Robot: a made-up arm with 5 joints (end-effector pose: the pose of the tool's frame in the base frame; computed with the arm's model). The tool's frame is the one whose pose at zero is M.
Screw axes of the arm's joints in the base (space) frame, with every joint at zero. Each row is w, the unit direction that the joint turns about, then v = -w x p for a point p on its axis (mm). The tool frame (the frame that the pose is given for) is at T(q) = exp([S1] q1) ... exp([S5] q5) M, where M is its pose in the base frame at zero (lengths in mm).
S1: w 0 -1 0 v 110 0 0
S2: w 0 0 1 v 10 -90 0
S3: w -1 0 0 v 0 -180 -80
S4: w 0 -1 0 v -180 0 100
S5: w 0 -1 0 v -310 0 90
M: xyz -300 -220 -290 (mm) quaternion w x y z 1 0 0 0
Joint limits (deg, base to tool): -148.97..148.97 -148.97..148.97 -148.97..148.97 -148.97..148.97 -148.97..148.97
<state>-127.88 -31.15 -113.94 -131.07 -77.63</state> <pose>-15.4 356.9 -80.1 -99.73 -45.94 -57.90</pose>
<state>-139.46 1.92 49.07 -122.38 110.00</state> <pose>321.3 -365.5 355.4 -27.04 138.95 59.72</pose>
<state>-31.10 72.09 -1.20 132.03 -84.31</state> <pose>14.2 -301.9 -296.0 46.70 -13.61 55.19</pose>
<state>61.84 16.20 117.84 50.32 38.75</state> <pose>-364.1 -591.1 478.7 -144.19 -93.81 48.30</pose>
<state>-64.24 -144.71 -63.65 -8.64 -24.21</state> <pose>17.7 82.4 -421.3 -8.85 -18.96 -111.72</pose>
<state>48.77 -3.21 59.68 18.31 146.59</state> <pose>140.7 -631.4 135.6 44.54 130.92 -64.25</pose>
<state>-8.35 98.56 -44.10 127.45 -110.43</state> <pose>68.0 -290.5 -156.6 51.71 31.30 83.05</pose>
